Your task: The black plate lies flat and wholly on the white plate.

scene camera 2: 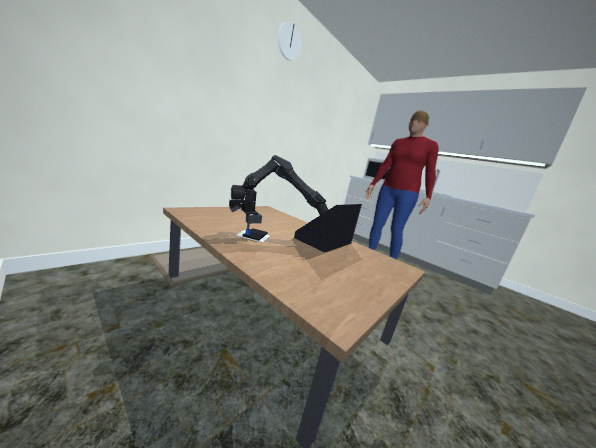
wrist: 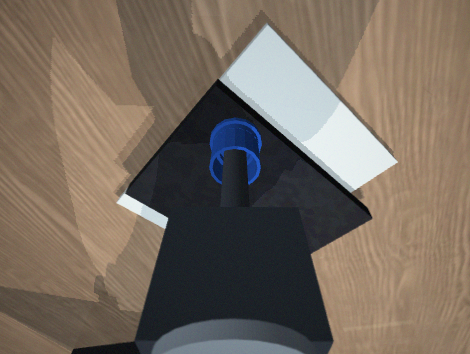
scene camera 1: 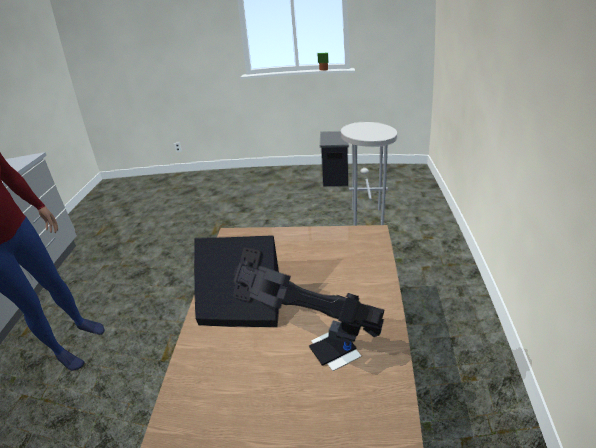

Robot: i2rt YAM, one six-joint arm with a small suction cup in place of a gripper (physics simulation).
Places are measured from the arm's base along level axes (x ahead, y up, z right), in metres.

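Pixels of known places: end effector, tool point: (scene camera 2: 247, 235) (wrist: 235, 133) (scene camera 1: 347, 348); arm's base, origin of the base link: (scene camera 2: 326, 216).
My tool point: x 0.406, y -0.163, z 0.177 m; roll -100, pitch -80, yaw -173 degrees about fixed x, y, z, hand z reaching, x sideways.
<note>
Ahead of a thing's pixels: the offset from my tool point to its top centre. Level surfaces: height alone.
The black plate {dx -0.052, dy +0.010, dz +0.003 m} (scene camera 1: 325, 351) (scene camera 2: 256, 235) (wrist: 181, 178) is a thin dark square. It sits over the white plate {dx -0.041, dy -0.001, dz +0.001 m} (scene camera 1: 348, 359) (wrist: 304, 114), shifted off it. In the wrist view a wide white strip shows at the upper right and a small white sliver at the lower left. The black plate's left edge and right corner reach out over bare wood. My blue suction cup (scene camera 1: 346, 345) (scene camera 2: 248, 230) (wrist: 235, 150) presses on the middle of the black plate and holds it. I cannot tell whether the black plate rests on the white plate or hangs just above it.
A large black box (scene camera 1: 216, 284) (scene camera 2: 332, 228) stands at the back left of the wooden table {dy -0.007 m} (scene camera 1: 269, 395) (scene camera 2: 327, 293) and carries the arm's base. A person (scene camera 1: 18, 251) (scene camera 2: 404, 183) stands by grey cabinets. A round stool (scene camera 1: 368, 133) stands behind the table.
</note>
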